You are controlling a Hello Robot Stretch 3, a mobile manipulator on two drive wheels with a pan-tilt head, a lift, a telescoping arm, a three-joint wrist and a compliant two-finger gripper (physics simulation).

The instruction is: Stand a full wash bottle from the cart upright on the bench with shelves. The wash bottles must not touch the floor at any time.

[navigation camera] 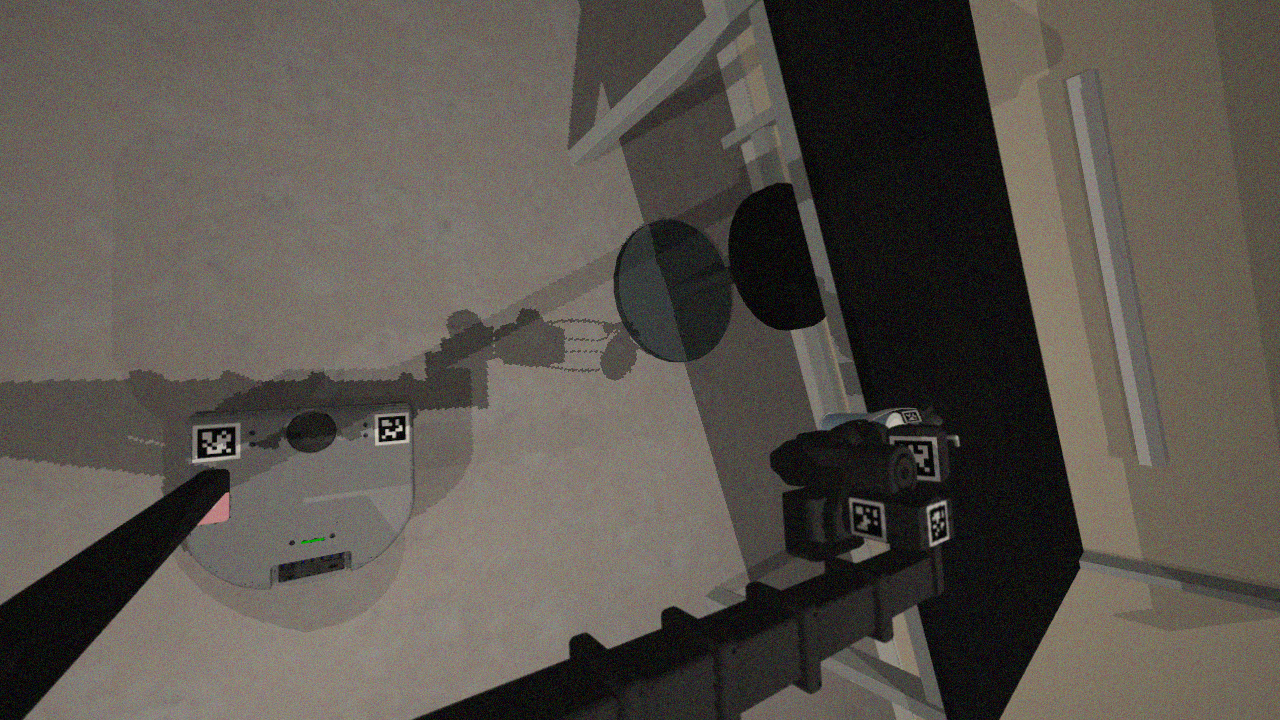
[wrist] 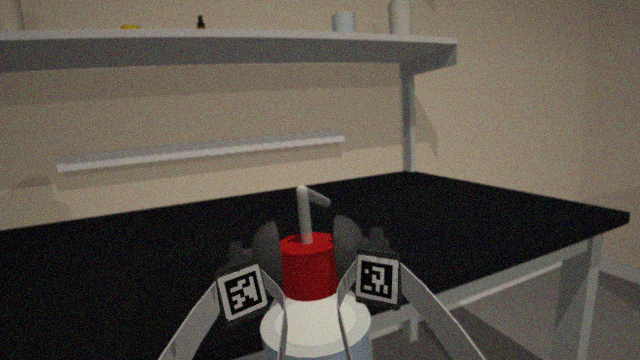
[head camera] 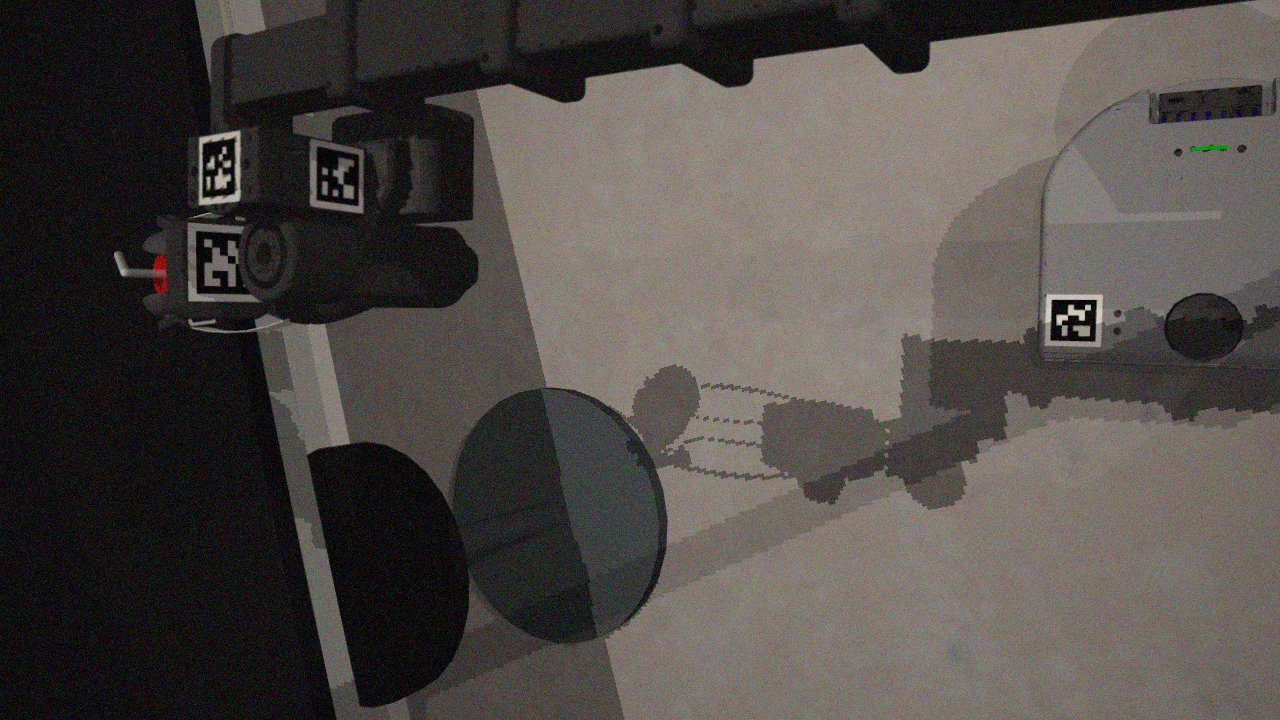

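Where they show: gripper, fingertip midpoint: [wrist: 307,243] [head camera: 159,275]; robot's base, origin of the base link: [navigation camera: 311,430] [head camera: 1198,324].
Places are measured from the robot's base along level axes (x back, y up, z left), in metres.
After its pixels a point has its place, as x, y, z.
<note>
My gripper [wrist: 307,243] {0.021, 0.917, -0.669} [head camera: 161,274] {0.021, 0.917, -0.669} is shut on a wash bottle's red cap. The wash bottle [wrist: 308,272] {0.021, 0.918, -0.630} [head camera: 160,271] {0.023, 0.931, -0.644} [navigation camera: 841,419] {0.001, 0.818, -0.622} is roughly upright in the wrist view, with its bent pale nozzle on top and a white shoulder and pale blue body below. Its lower body is out of the wrist view, and its base is hidden in the head view. The bench with shelves has a black top [head camera: 98,501] {-0.223, 0.762, -1.069} [navigation camera: 948,268] {-0.277, 0.762, -1.109} [wrist: 130,260] {-0.320, 0.762, -1.042}. The gripper and cap overlap its front part from above. Their height over it is hard to tell. The cart does not show.
A black round seat [head camera: 393,573] [navigation camera: 776,259] and a blue-grey disc [head camera: 554,514] {-0.352, 0.042, -0.956} [navigation camera: 673,291] stand by the bench front. A shelf [wrist: 225,50] above holds a pale cup [wrist: 344,22] {0.178, 1.279, -1.459} and a white bottle [wrist: 400,19] {0.369, 1.297, -1.518}. A rail [wrist: 200,152] {-0.301, 0.925, -1.477} [navigation camera: 1114,268] {-0.274, 0.935, -1.485} runs along the wall.
</note>
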